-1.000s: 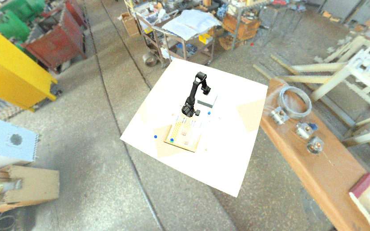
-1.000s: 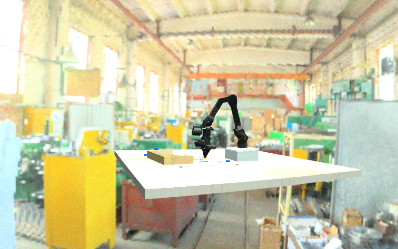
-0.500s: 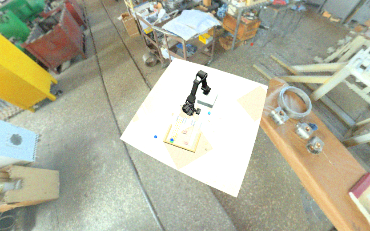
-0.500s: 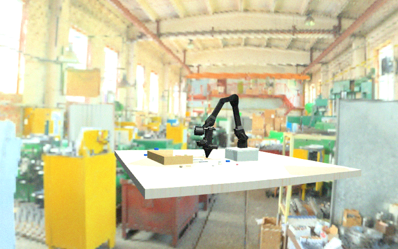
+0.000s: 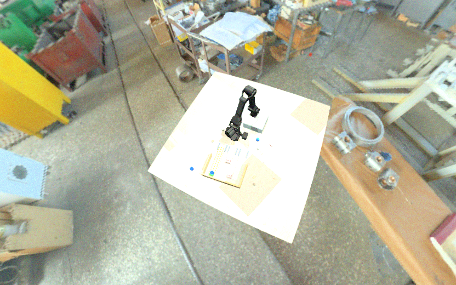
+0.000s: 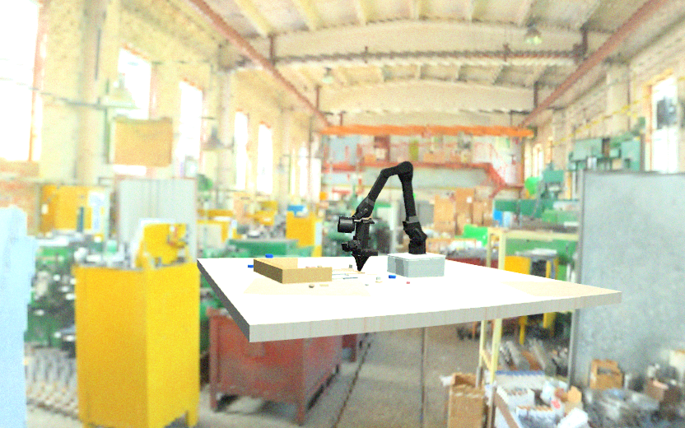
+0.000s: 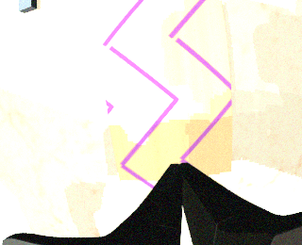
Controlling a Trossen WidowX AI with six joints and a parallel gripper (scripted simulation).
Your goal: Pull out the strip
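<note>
Now: the yellow-dotted strip 25 cm ahead of my gripper tip and 1 cm to the right of it.
</note>
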